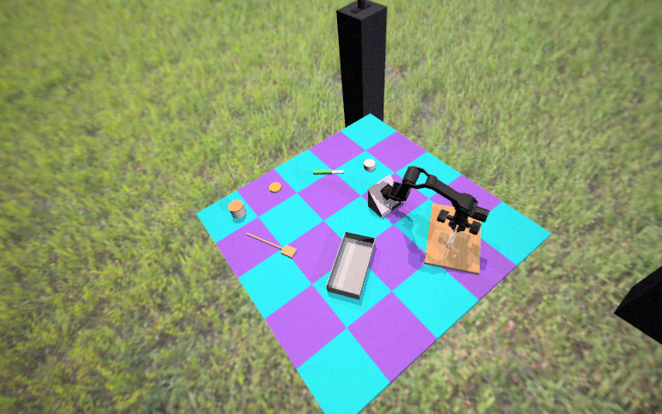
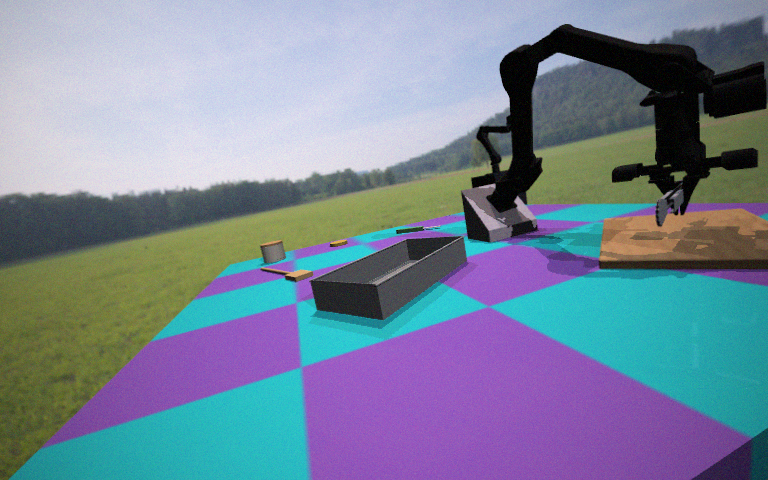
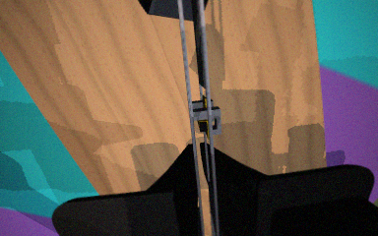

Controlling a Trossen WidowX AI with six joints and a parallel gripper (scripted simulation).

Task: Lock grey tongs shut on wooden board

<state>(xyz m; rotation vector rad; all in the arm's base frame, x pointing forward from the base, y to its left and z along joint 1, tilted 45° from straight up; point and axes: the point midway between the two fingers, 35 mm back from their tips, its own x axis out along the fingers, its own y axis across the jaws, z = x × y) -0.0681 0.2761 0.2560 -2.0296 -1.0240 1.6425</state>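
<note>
The wooden board lies 40 mm below my gripper tip. Also, from my gripper tip: orange disc 440 mm ahead, 910 mm to the right, 40 mm below; then roasting tin 470 mm ahead, 220 mm to the right, 20 mm below; then white disc 60 mm behind, 640 mm to the right, 30 mm below.
</note>
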